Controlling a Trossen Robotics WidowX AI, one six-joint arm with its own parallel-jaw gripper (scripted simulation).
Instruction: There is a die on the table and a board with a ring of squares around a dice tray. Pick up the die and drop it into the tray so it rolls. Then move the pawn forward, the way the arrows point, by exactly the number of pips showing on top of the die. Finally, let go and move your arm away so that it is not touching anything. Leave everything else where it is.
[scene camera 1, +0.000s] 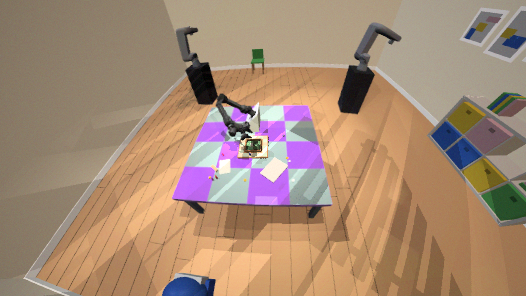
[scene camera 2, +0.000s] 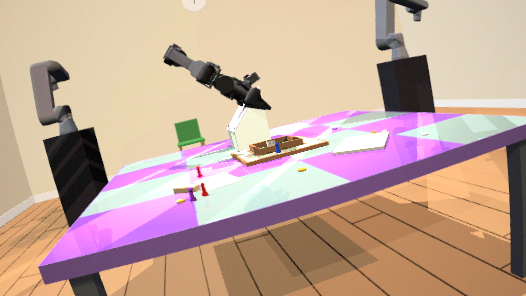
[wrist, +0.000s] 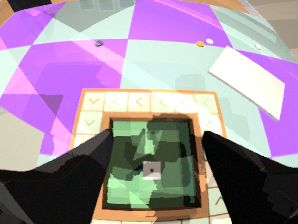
My gripper (scene camera 2: 268, 109) is open, with nothing in its grasp. I also see a flat white sheet (scene camera 2: 376, 141).
The flat white sheet shows as well in the wrist view (wrist: 254, 83). My gripper also shows in the wrist view (wrist: 159, 135).
